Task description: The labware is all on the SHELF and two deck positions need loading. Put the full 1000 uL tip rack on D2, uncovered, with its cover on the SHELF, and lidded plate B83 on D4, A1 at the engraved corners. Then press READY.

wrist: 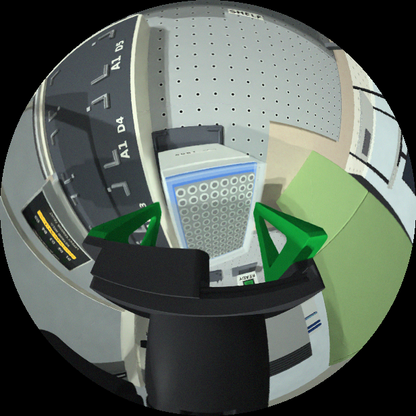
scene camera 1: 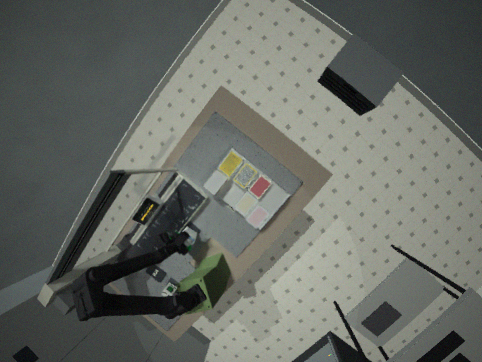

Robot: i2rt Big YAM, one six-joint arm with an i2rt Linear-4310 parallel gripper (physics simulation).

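The tip rack, a pale box with a blue-edged top full of round tips, is uncovered. It stands beside the dark deck, with a dark bracketed holder behind it. My gripper is open and empty, its green fingers at either side of the rack in the wrist view. Deck labels D4 and D5 show; D2 is hidden. Yellow, red and pink labware lies in the shelf area; B83 is not readable. The READY button is beyond the rack.
A green block stands close on the rack's right in the wrist view. A display panel stands at the deck's far side. A white piece lies beside the yellow labware. The perforated board bears the SHELF label.
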